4 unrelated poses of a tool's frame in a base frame.
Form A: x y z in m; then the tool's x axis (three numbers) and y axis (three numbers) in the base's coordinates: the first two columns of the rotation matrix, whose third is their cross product.
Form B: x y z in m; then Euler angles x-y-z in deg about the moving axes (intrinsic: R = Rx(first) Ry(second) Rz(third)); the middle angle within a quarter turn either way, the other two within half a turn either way. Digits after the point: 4 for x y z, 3 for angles.
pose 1, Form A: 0.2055 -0.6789 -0.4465 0.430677 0.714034 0.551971 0.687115 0.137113 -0.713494
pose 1, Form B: 0.2055 -0.6789 -0.4465 -122.154 -35.813 -57.921
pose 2, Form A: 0.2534 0.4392 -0.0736 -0.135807 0.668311 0.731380 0.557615 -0.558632 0.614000
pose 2, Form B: 0.2534 0.4392 -0.0736 -121.141 54.976 -103.688
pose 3, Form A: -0.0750 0.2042 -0.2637 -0.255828 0.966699 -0.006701 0.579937 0.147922 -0.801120
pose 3, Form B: -0.0750 0.2042 -0.2637 160.764 -50.665 -113.804
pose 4, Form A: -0.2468 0.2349 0.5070 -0.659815 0.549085 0.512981 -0.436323 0.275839 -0.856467
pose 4, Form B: -0.2468 0.2349 0.5070 85.826 -37.718 146.524
